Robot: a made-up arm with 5 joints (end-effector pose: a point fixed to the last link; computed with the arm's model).
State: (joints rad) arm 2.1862 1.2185 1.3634 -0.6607 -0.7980
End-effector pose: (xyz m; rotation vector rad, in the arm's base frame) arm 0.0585 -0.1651 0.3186 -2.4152 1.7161 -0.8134
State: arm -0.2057 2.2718 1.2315 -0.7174 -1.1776
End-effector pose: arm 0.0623 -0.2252 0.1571 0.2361 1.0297 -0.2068
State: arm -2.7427 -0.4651 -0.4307 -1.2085 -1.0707
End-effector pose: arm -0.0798 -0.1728 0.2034 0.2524 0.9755 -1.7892
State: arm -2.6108 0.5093 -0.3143 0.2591 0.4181
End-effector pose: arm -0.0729 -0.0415 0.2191 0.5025 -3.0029 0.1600
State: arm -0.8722 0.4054 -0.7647 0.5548 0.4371
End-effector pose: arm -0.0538 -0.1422 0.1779 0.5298 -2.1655 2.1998
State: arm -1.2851 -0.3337 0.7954 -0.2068 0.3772
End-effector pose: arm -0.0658 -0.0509 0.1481 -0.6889 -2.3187 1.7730
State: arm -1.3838 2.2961 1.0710 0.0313 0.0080
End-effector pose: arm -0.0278 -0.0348 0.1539 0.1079 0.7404 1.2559
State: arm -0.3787 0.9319 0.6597 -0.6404 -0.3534
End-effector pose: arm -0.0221 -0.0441 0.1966 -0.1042 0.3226 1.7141
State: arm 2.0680 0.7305 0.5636 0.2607 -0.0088
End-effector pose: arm -0.0488 -0.1295 0.3077 1.0059 -2.2842 -0.7264
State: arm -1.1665 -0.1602 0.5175 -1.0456 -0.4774
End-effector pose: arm -0.0987 -0.0922 0.2675 0.7361 -0.8172 2.6538
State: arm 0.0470 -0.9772 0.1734 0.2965 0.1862
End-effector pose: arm -0.0270 -0.1874 0.2087 -0.1244 0.6763 -2.0007
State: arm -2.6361 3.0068 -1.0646 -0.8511 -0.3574
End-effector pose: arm 0.0111 -0.1244 0.1234 2.6603 -0.6976 -1.3587
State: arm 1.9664 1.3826 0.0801 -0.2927 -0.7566
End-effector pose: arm 0.0208 -0.1457 0.2169 -1.2256 1.9053 -0.0034
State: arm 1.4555 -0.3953 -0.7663 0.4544 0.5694
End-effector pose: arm -0.0269 -0.1207 0.3349 1.2485 0.8363 2.4277
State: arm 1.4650 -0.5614 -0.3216 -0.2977 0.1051
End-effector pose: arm -0.0600 -0.0566 0.3221 1.0045 1.8868 2.0028
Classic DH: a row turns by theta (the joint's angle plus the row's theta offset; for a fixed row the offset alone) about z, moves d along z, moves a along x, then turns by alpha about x. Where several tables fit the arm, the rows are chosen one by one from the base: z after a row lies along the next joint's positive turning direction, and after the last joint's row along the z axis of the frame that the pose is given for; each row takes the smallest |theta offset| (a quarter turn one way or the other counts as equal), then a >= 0, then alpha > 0; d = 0 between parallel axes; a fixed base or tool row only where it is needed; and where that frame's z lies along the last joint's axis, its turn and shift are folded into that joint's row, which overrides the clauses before.
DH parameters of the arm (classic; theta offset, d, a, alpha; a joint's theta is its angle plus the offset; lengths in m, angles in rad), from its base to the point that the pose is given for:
base (fixed): -1.5708 0.24 0.1 1.5708
joint 1: 0.3031 0.0148 0.0376 1.3308
joint 2: 1.4966 0.015 -0.0293 1.2767
joint 3: -0.1259 -0.054 0.0333 0.8984
joint 4: -1.2885 -0.0411 -0.076 1.4903
joint 5: -0.727 -0.0553 -0.0233 -1.7042
tool (fixed): 1.4014 0.0704 0 0

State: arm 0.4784 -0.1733 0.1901 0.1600 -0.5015
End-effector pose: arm -0.0842 -0.1359 0.2376 0.4346 -1.1568 -2.5028
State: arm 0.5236 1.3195 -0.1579 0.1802 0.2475
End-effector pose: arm -0.0622 -0.1227 0.2234 -0.8394 0.5494 2.0069
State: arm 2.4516 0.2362 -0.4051 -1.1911 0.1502
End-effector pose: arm -0.0474 -0.0616 0.1515 -0.7479 1.6422 0.2519
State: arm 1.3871 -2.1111 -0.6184 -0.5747 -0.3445
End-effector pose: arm 0.0107 -0.0248 0.3206 -1.6971 -1.3016 -0.2227
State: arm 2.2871 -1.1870 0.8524 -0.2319 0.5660
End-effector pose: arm -0.0431 -0.1077 0.3647 -1.0074 -1.4651 -2.2973
